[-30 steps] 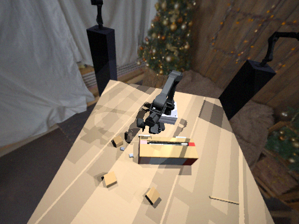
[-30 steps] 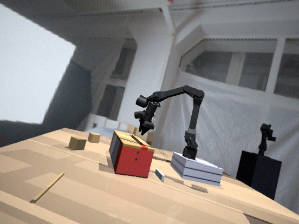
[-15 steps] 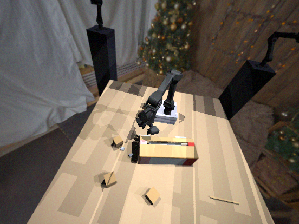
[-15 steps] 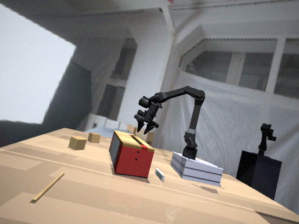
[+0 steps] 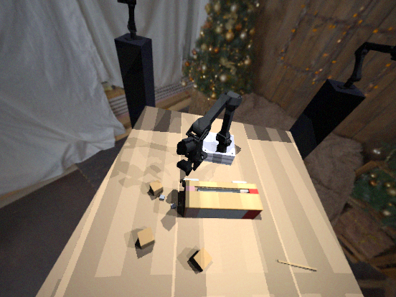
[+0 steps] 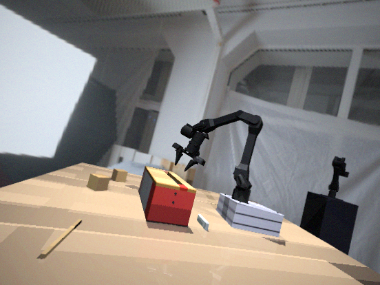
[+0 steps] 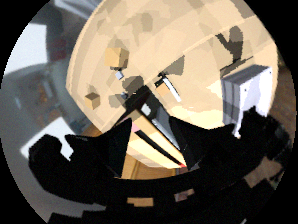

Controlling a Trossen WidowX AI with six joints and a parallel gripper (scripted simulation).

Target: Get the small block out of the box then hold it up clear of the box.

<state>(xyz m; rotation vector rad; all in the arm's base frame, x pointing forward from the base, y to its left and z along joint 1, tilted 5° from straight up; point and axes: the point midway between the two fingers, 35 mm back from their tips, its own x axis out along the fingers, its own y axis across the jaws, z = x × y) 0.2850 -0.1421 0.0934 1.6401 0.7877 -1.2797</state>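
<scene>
Now: the brown block 20 mm behind my gripper tip, 10 mm to the right of it and 140 mm below it. From my gripper tip the other things lie so: thin stick: 230 mm ahead, 590 mm to the left, 150 mm below; box: 20 mm ahead, 180 mm to the left, 90 mm below.
</scene>
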